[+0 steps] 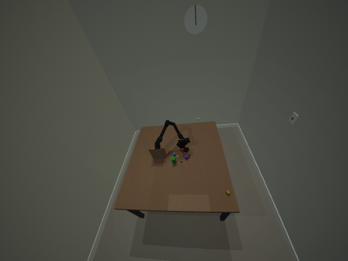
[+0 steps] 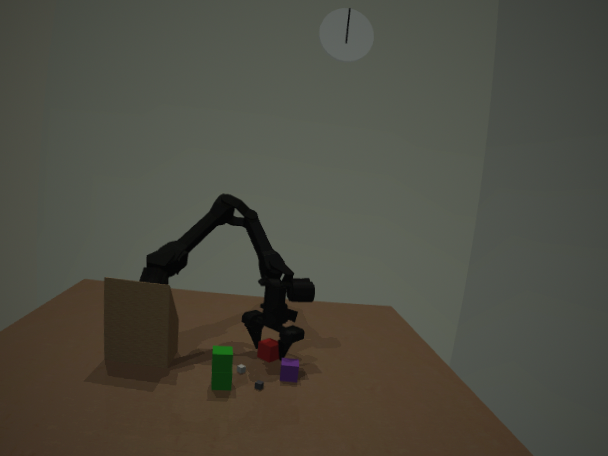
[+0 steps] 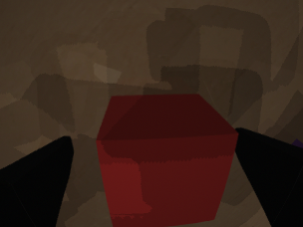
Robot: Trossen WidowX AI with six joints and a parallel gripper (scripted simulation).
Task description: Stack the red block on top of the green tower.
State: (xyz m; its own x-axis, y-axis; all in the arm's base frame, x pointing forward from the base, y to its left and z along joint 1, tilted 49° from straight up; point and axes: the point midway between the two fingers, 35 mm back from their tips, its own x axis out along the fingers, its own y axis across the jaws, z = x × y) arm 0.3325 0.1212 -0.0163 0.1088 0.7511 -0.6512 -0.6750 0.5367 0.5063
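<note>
My gripper tip is now 11 cm to the left of the purple cube, 4 cm short of it and 1 cm below it. Also, from my gripper tip: red block 1 cm above; then blue cube 12 cm behind, 7 cm to the right; then yellow cube 58 cm to the right, 44 cm ahead.
</note>
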